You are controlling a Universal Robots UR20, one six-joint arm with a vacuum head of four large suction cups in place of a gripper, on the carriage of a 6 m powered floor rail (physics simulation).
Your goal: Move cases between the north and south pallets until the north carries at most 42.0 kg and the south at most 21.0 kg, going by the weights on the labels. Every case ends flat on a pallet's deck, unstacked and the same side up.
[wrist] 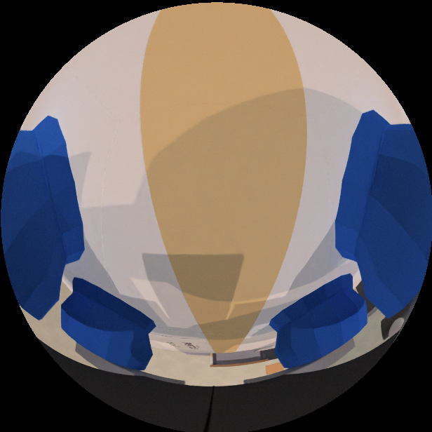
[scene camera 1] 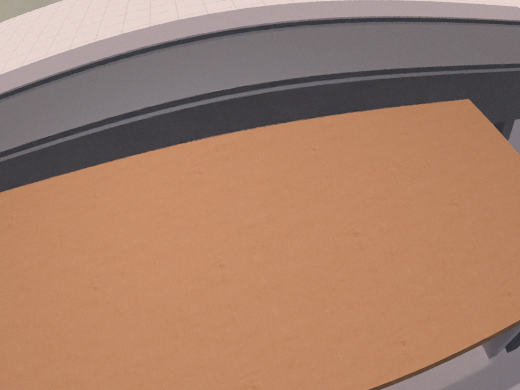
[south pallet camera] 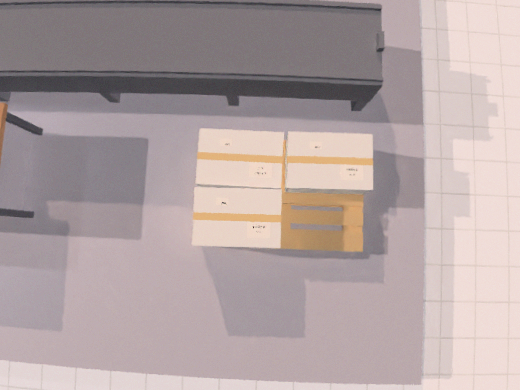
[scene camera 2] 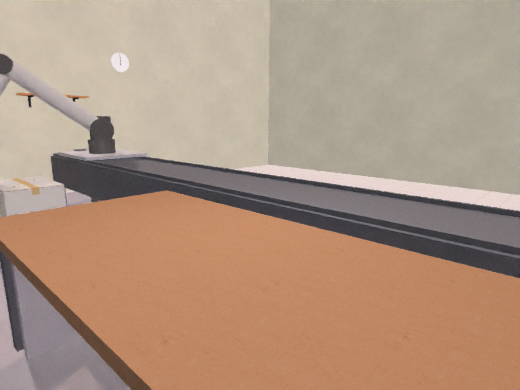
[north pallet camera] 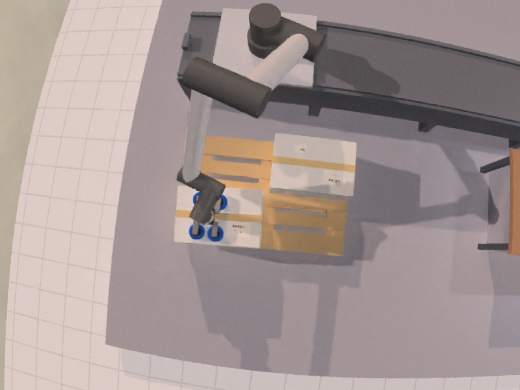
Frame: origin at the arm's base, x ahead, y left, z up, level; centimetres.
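Where they show: arm's base, origin of its link: (scene camera 2: 102, 152) (north pallet camera: 265, 44).
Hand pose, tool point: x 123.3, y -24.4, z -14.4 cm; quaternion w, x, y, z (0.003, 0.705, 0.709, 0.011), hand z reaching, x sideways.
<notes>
Each offset is from my tool point to the centre of the thing. Level surfaces: height alone.
My suction head (north pallet camera: 208, 216) (wrist: 215, 215) is on the top of a white taped case @(dz -12.7, dx -1.1, dy +6.1 cm) (north pallet camera: 245, 202) (wrist: 110, 100) and holds it at the lower left of the north pallet (north pallet camera: 305, 242); the case reaches past the left edge. I cannot tell whether its underside touches the deck. Another white case @(dz -14.6, dx -43.5, dy +66.0 cm) (north pallet camera: 312, 150) (scene camera 2: 32, 200) lies flat at that pallet's upper right. On the south pallet (south pallet camera: 352, 240), white cases lie flat at upper left (south pallet camera: 240, 142), lower left (south pallet camera: 235, 237) and upper right (south pallet camera: 330, 142); its lower right shows bare deck. The label weights are too small to read.
The rail (scene camera 1: 260, 52) (scene camera 2: 350, 192) (north pallet camera: 425, 65) (south pallet camera: 200, 42) runs behind both pallets, with the arm's carriage (north pallet camera: 230, 30) at its north end. An orange-brown table @(dz +10.5 cm) (scene camera 1: 275, 225) (scene camera 2: 250, 275) stands between the pallets; its edge shows in the north pallet view (north pallet camera: 515, 200).
</notes>
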